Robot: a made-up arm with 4 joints.
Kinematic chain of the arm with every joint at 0, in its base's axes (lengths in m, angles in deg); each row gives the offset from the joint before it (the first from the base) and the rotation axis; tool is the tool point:
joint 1: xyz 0 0 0.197 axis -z
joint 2: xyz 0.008 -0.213 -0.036 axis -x
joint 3: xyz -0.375 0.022 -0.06 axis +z
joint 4: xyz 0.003 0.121 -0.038 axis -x
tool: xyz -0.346 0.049 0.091
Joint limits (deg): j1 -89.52..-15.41 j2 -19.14..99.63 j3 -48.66..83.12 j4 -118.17..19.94
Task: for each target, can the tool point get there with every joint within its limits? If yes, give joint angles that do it. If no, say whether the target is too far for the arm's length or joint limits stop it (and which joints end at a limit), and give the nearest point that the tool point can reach.
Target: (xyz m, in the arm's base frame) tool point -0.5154 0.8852 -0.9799
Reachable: no: too far | nearest point -0.4516 -0.0357 -0.1221 | short by 1.260 m
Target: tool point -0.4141 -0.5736 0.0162
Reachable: yes | joints -46.53 51.31 -3.27 -14.27
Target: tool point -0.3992 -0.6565 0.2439
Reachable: yes | joints -24.74 20.09 65.41 -17.55
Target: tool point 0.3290 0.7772 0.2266
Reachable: no: joint limits stop it (at a limit: joint 1, joint 3, joint 4) | nearest point -0.4813 0.0720 0.1918 | short by 1.075 m
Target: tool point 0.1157 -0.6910 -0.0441
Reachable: yes | joints -80.15 86.83 -24.61 -77.53
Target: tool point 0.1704 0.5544 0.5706
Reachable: no: joint limits stop it (at a limit: joint 1, joint 2, joint 3, joint 4) | nearest point -0.4778 0.0594 0.2680 | short by 0.870 m
